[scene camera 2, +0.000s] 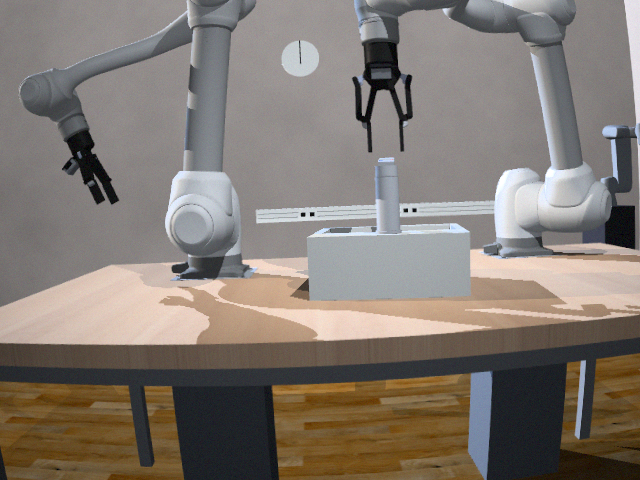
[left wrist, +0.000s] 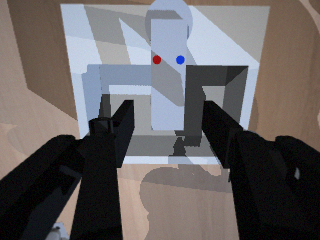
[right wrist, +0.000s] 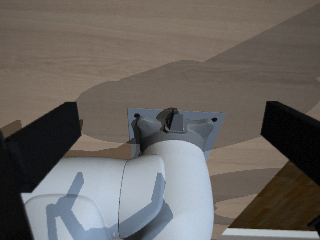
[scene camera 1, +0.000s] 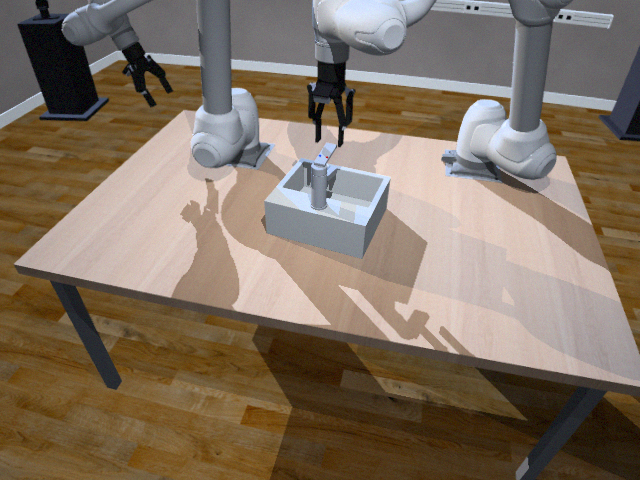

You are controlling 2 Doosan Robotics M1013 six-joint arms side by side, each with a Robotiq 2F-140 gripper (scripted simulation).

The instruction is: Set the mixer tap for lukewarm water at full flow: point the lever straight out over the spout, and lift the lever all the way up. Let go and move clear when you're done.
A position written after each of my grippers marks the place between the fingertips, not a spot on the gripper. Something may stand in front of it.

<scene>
In view: my left gripper (scene camera 2: 386, 151), my right gripper (scene camera 2: 108, 202) and a flat lever (left wrist: 168, 36).
My left gripper is seen too in the left wrist view (left wrist: 168, 114) and in scene camera 1 (scene camera 1: 329, 142). My right gripper is seen too in the right wrist view (right wrist: 171, 118) and in scene camera 1 (scene camera 1: 162, 99).
</scene>
